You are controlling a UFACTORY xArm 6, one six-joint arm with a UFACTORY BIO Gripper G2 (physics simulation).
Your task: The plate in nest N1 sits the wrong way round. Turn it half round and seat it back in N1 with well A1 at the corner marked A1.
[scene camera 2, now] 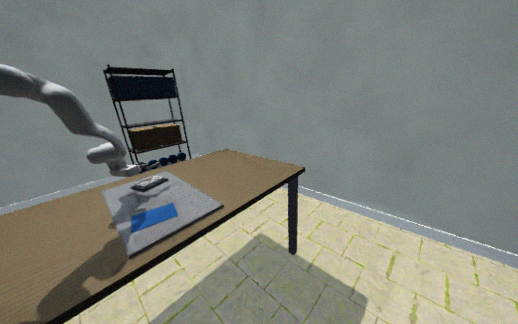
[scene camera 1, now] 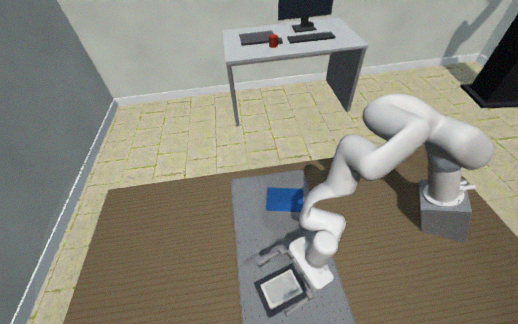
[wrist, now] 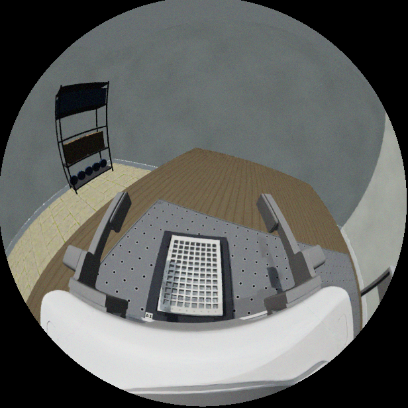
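The white plate [scene camera 1: 281, 288] [scene camera 2: 152, 180] [wrist: 194, 275], a grid of square wells, lies in the dark frame of nest N1 [scene camera 1: 264, 300] [wrist: 227, 280]. Its long sides run roughly along the nest's long sides. The A1 label [wrist: 148, 316] shows at the nest's near left corner in the wrist view. Which plate corner holds well A1 is too small to tell. My gripper [scene camera 1: 273, 287] [wrist: 195, 210] is wide open and empty. It hangs above the nest, with one finger out to each side of the plate and apart from it.
The grey perforated board [scene camera 1: 248, 215] [scene camera 2: 195, 200] [wrist: 125, 270] bears the nest and lies on the wooden table [scene camera 1: 165, 240] [scene camera 2: 250, 165] [wrist: 240, 185]. A flat blue rectangle [scene camera 1: 284, 200] [scene camera 2: 155, 216] lies on the board. A desk [scene camera 1: 295, 54] and shelf rack stand beyond the table.
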